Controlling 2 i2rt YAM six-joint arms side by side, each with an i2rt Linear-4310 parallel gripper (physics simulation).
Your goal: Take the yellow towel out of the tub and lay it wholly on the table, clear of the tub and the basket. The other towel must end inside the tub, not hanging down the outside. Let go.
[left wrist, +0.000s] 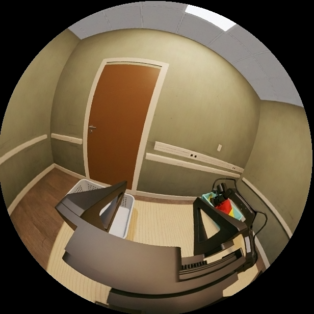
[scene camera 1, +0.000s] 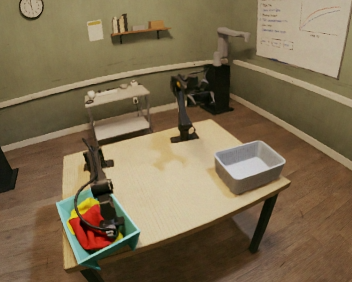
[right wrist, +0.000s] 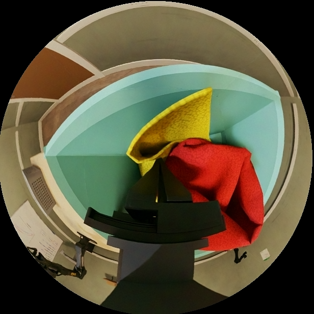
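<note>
The teal tub [scene camera 1: 129,230] [left wrist: 206,196] [right wrist: 90,120] stands at the table's near-left corner in scene camera 1. The yellow towel [scene camera 1: 89,204] [right wrist: 185,117] is inside it, crumpled, with one corner standing up. The red towel [scene camera 1: 90,235] [right wrist: 220,175] lies bunched beside and partly over it. My right gripper [scene camera 1: 111,231] [right wrist: 158,160] is down in the tub, its fingers closed on a narrow fold of the yellow towel; the red towel is close against the fingers, and whether any of it is pinched is hidden. My left gripper [scene camera 1: 209,94] [left wrist: 162,194] is open and empty, raised above the far side of the table.
The grey basket [scene camera 1: 227,177] [left wrist: 131,205] [right wrist: 40,190] stands at the right end of the table [scene camera 1: 165,200] in scene camera 1. The tub's walls rise around the right gripper. A cart stands beyond the far table edge.
</note>
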